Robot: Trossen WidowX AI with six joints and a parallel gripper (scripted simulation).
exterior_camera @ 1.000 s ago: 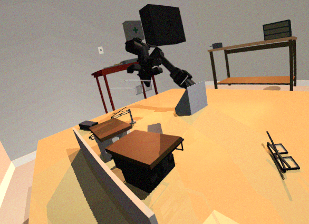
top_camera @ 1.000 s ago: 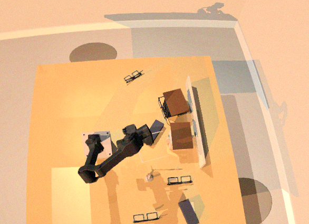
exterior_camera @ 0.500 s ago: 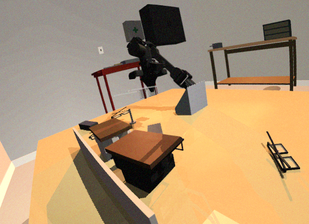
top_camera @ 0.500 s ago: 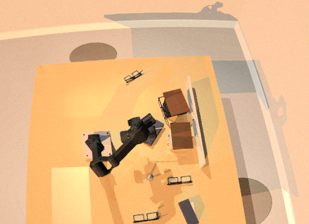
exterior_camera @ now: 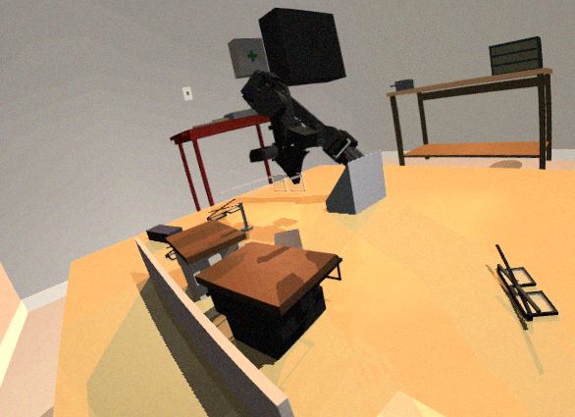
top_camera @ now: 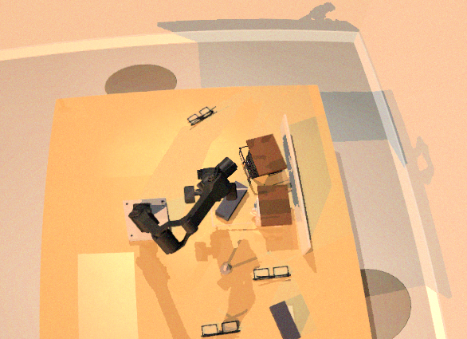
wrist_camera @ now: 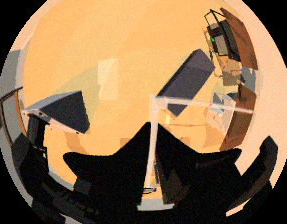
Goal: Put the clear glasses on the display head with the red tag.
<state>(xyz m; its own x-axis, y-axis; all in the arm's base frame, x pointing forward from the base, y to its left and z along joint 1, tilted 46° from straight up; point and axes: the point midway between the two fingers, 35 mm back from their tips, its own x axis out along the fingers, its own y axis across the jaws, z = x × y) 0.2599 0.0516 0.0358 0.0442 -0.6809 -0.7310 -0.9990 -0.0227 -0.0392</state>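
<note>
Now: the pale head 220 mm ahead of my gripper tip, 80 mm below it and 20 mm to the right of it. Round my gripper tip: dark head 220 mm ahead, 190 mm to the left, 80 mm below; then white back panel 360 mm ahead, 90 mm to the left, 90 mm below.
</note>
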